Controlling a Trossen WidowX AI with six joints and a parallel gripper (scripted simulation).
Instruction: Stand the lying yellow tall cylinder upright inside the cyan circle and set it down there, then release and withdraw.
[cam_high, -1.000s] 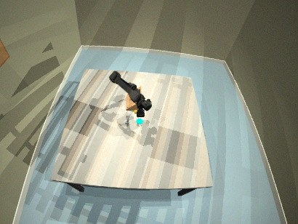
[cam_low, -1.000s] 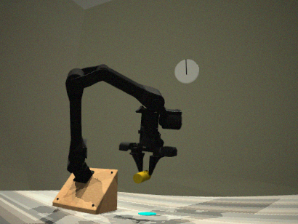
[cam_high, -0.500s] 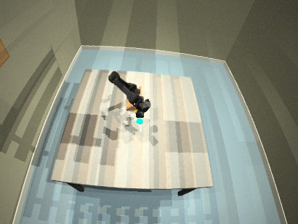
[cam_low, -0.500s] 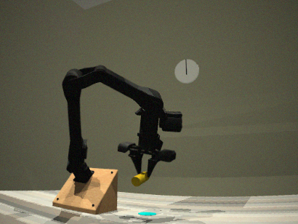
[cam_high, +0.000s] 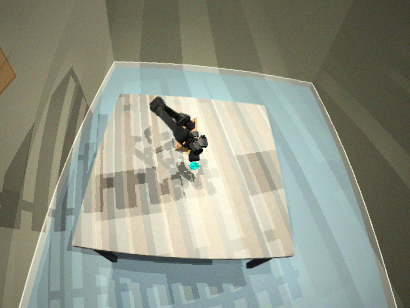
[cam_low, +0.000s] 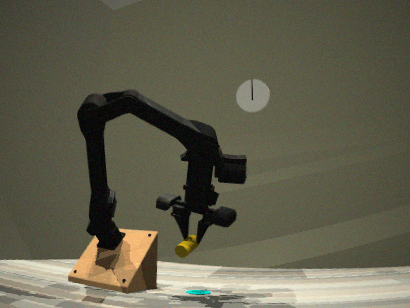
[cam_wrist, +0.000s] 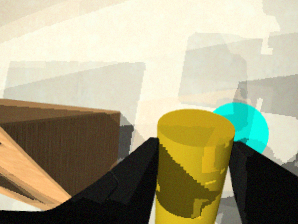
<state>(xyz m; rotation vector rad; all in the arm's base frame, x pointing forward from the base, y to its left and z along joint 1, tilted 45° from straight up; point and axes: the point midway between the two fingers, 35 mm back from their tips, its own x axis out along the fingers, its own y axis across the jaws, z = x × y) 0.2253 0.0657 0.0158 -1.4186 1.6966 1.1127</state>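
Now: the cyan circle 2 cm ahead of my gripper tip, 1 cm to the right of it and 13 cm below it. Round my gripper tip: yellow cylinder 2 cm to the right, 1 cm below.
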